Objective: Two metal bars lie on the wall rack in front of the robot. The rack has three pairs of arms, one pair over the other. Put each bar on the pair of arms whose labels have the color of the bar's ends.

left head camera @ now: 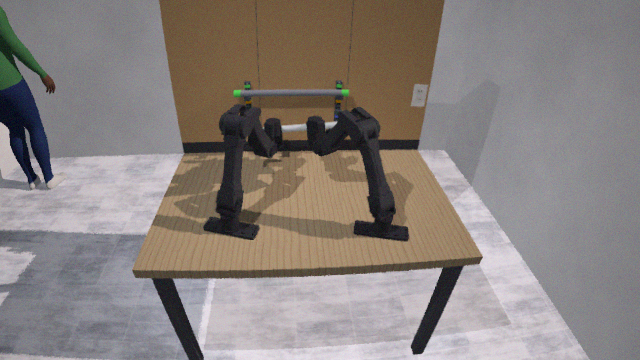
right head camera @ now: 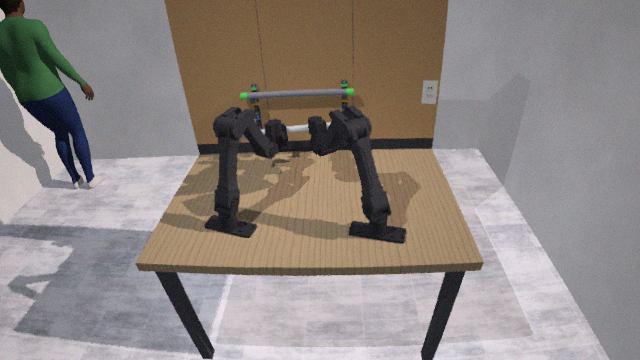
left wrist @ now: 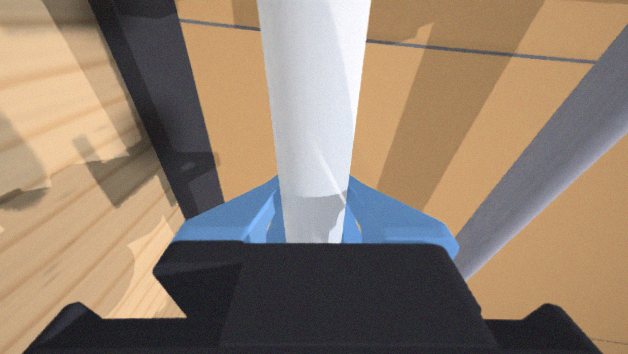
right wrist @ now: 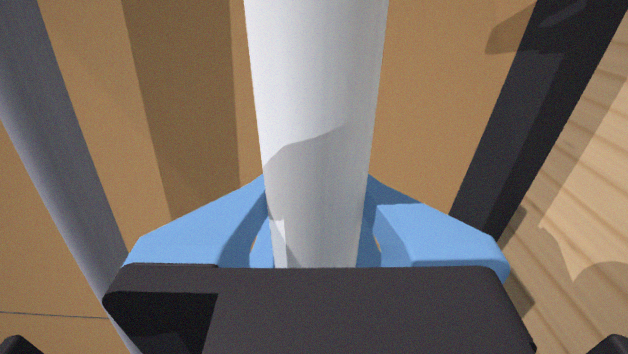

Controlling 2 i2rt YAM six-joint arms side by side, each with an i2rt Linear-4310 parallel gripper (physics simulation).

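Places are measured from the left arm's base along level axes (x ahead, y left, z up), in metres.
Pixels of known places: left gripper, between the fingertips: [right head camera: 282, 127] [left wrist: 313, 177]; left arm's base, origin of its link: [left head camera: 231, 228] [right head camera: 230, 227]; right arm's base, origin of its link: [left head camera: 381, 231] [right head camera: 377, 232].
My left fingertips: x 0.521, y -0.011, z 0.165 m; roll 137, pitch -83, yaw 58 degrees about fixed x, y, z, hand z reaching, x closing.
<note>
Ahead of a thing's pixels: the offset from my left fingertips to its middle. "pt": to the spot under its first point. Level surfaces: height alone.
A grey bar @[0.048 m ahead, 0.064 m right, 0.155 m up] [left head camera: 295, 93] [right head camera: 300, 93] [left wrist: 545, 150] [right wrist: 55, 140] with green ends lies on the top, green-labelled arms of the wall rack @[0.112 m ahead, 0.269 m right, 0.075 m up] [left head camera: 338, 107] [right head camera: 344, 105]. Orange labels show below, and blue ones lowest. A white bar @[0.013 m back, 0.076 m right, 0.009 m up] [left head camera: 295, 128] [right head camera: 298, 128] [left wrist: 312, 90] [right wrist: 317, 75] is near the lowest arms' height; a bit of blue shows at its left end in the right head view. My left gripper [left wrist: 313, 177] and right gripper [right wrist: 316, 225] are both shut on the white bar. My arms hide parts of it, so I cannot tell whether it touches the rack.
The wooden table @[0.165 m down] [left head camera: 310, 245] [right head camera: 310, 245] carries both arms. Behind it is a brown wall panel @[pt 0.103 m ahead, 0.111 m right, 0.379 m up] [left head camera: 305, 40] [right head camera: 305, 40] with a black strip along its foot. A white outlet @[pt 0.258 m ahead, 0.640 m right, 0.136 m up] [left head camera: 419, 95] [right head camera: 429, 92] is at the right. A person in green [left head camera: 15, 55] [right head camera: 32, 55] stands at the far left.
</note>
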